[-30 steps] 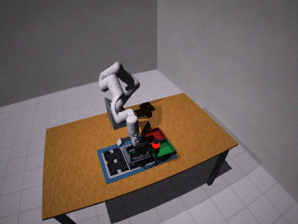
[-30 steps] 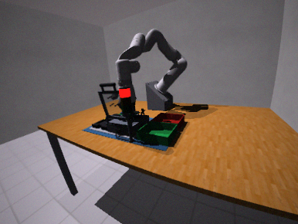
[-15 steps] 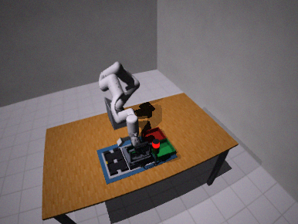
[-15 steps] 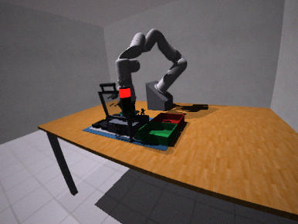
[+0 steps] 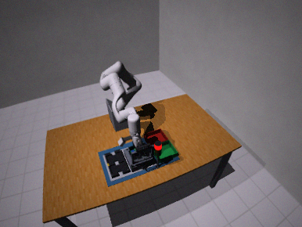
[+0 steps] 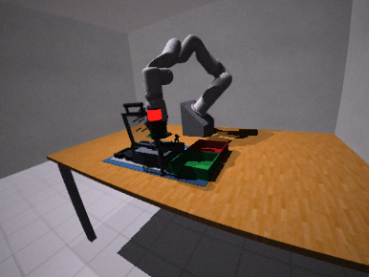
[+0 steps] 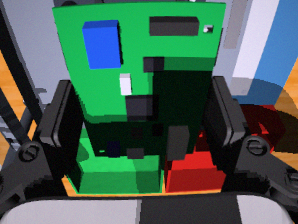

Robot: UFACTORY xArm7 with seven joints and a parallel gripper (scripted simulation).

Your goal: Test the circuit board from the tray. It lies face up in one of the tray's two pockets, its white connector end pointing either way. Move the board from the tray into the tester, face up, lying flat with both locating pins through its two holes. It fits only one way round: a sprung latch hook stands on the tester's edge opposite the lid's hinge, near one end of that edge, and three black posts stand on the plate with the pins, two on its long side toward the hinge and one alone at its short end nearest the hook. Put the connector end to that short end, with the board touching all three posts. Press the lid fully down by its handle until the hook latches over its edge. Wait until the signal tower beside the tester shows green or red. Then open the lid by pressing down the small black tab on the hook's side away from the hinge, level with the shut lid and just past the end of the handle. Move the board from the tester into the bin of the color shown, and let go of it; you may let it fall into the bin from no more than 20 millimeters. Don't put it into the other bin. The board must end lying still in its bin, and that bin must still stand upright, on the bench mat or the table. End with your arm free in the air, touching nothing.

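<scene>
Right now my hand is 5 cm above the grey tester plate, 1 cm to the right of it and 1 cm short of it. Also, from my hand: green circuit board 1 cm below; then tester lid 12 cm ahead, 6 cm above, 1 cm to the left; then green bin 20 cm to the left, 11 cm below, 4 cm ahead.
</scene>
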